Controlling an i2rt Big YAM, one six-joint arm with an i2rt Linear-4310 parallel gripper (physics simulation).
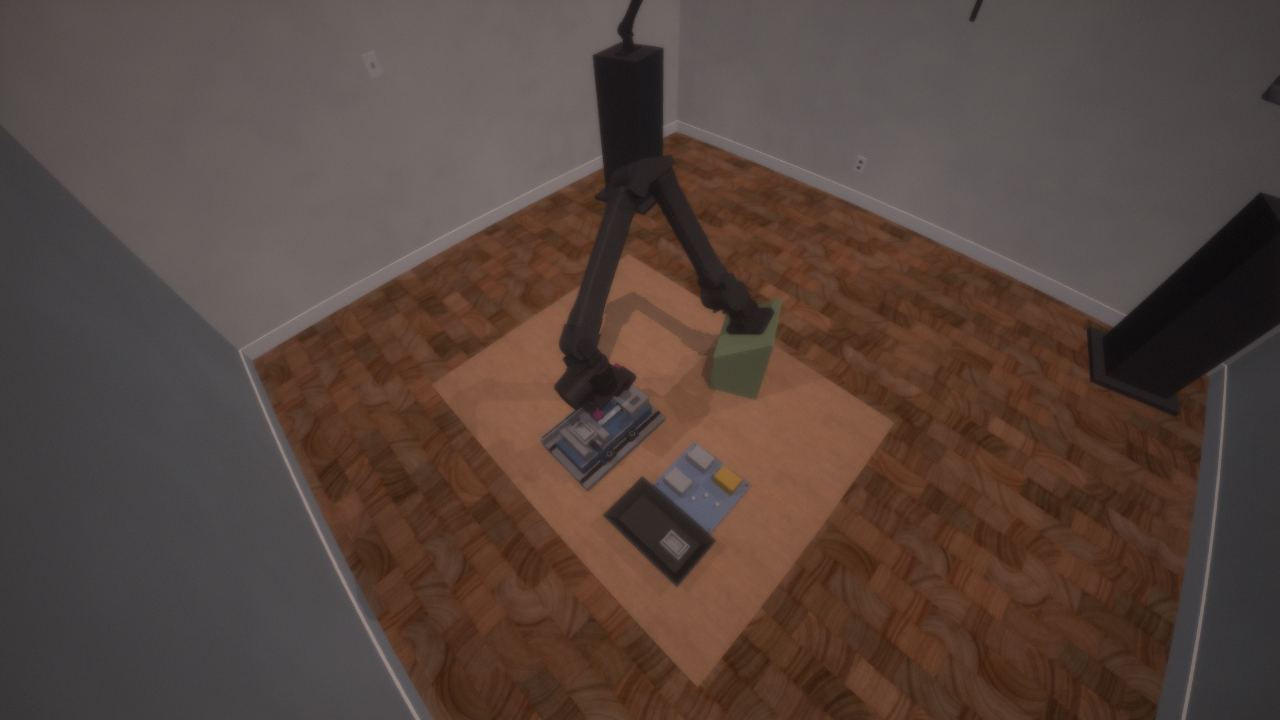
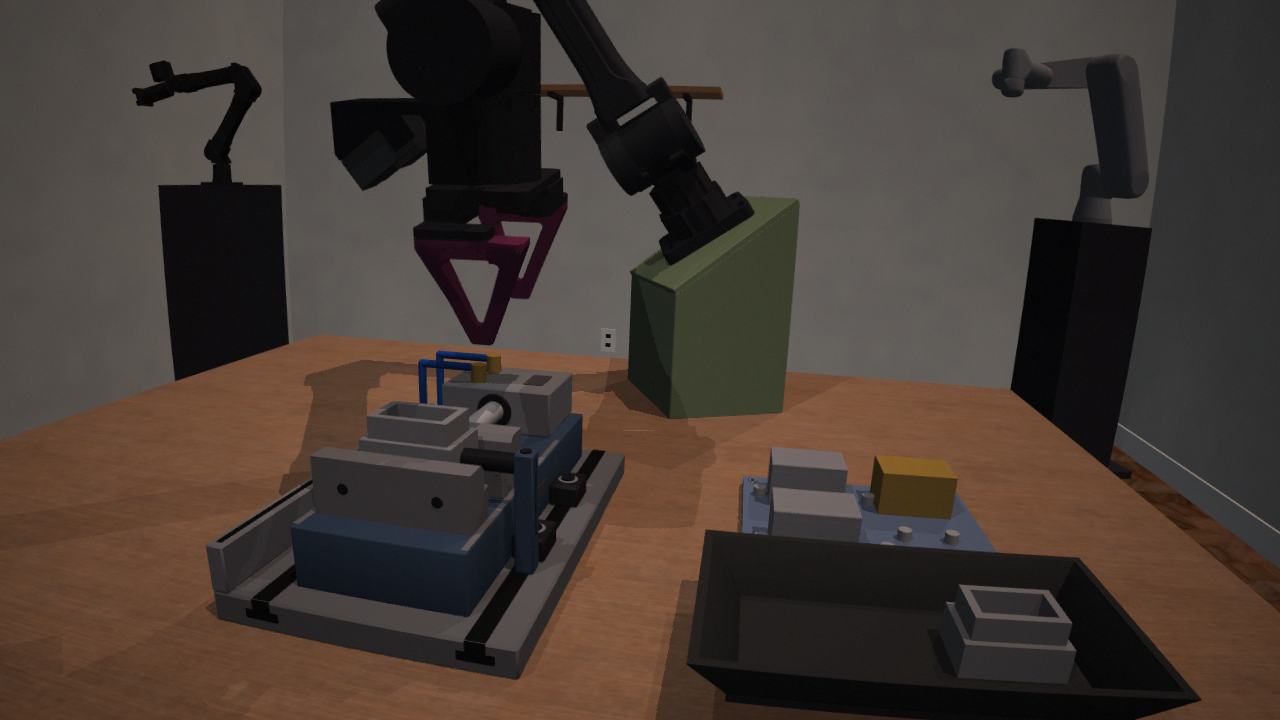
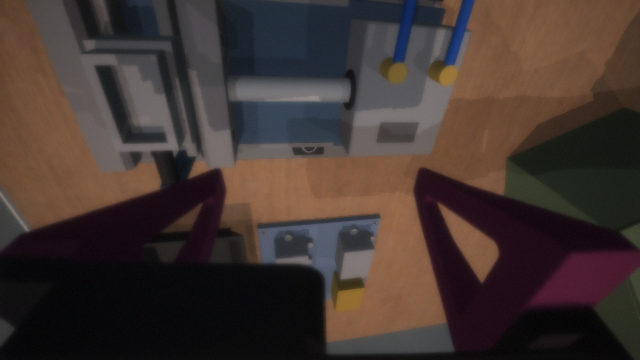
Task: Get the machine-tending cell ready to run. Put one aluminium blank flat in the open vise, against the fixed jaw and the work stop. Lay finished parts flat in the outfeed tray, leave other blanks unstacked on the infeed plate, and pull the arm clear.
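Frame: origin at the arm's base, x right, y ahead, z up, level; centimetres.
Seen in the pictures: gripper, fingertip midpoint: [image 1: 613, 402] [image 2: 502, 319] [image 3: 319, 179]; arm's base at its link origin: [image 1: 751, 323] [image 2: 708, 232].
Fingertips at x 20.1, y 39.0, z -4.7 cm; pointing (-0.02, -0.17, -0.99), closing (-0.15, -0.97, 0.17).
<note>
Pixels of each thing's middle, then the offset from my fingertips to it.
- blue-grey vise at the middle of its body: [image 2: 458, 471] [image 3: 263, 70] [image 1: 603, 424] dx +3.0, dy +1.9, dz -10.8 cm
- stepped grey finished part at the middle of its body: [image 2: 419, 439] [image 3: 145, 96] [image 1: 583, 432] dx +4.0, dy +8.6, dz -6.0 cm
- black work-stop rod at the middle of its body: [image 2: 490, 460] [image 3: 165, 160] dx -0.5, dy +9.9, dz -6.8 cm
- second finished part at the middle of its body: [image 2: 1007, 631] [image 1: 674, 544] dx -29.4, dy +19.2, dz -12.8 cm
- blue infeed plate at the middle of its body: [image 2: 864, 531] [image 3: 317, 265] [image 1: 701, 485] dx -27.7, dy +1.7, dz -15.4 cm
- yellow block at the middle of its body: [image 2: 912, 486] [image 3: 346, 290] [image 1: 727, 480] dx -32.9, dy -1.9, dz -13.2 cm
My gripper [image 1: 608, 391] [image 2: 503, 317] [image 3: 319, 179] is open and empty, magenta fingers down, above the rear of the blue-grey vise [image 2: 384, 559] [image 3: 290, 45]. A stepped grey finished part [image 1: 583, 431] [image 2: 411, 428] [image 3: 145, 105] with a pocket sits upright between the jaws, behind the fixed jaw [image 2: 389, 483]. Jaw contact is unclear. The black work-stop rod [image 2: 487, 459] is at its side. A second finished part [image 1: 674, 544] [image 2: 1011, 649] lies flat in the dark outfeed tray [image 1: 640, 510] [image 2: 895, 573]. Two grey blanks [image 1: 700, 458] [image 1: 677, 481] [image 2: 807, 470] [image 2: 814, 514] sit unstacked on the blue infeed plate [image 1: 702, 513] [image 2: 971, 528] [image 3: 322, 235].
A yellow block [image 1: 727, 480] [image 2: 913, 488] [image 3: 348, 297] also sits on the infeed plate, among small pegs. Blue hoses [image 2: 422, 385] [image 3: 405, 35] with brass fittings rise at the vise's rear. The green wedge [image 1: 742, 362] [image 2: 729, 331] bears the arm's base.
</note>
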